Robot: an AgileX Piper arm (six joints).
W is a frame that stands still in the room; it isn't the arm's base.
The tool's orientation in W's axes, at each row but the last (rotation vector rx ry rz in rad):
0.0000, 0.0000, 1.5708
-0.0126, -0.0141, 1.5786
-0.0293, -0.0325, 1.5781
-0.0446, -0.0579, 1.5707
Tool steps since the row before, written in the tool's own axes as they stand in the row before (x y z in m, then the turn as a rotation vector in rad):
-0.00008, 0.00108, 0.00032, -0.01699, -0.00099, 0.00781
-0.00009, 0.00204, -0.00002, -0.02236, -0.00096, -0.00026
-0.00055, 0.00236, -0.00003, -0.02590, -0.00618, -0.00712
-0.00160, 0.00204, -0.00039, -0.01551, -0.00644, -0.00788
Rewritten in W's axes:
-0.00108, -0.00008, 0.00032, 0.00099, -0.01699, 0.00781
-0.00204, -0.00011, -0.00005, 0.00114, -0.02235, -0.00026
-0.00235, -0.00057, -0.00012, 0.00665, -0.02584, -0.00692
-0.00201, -0.00160, -0.00054, 0.00695, -0.01544, -0.00757

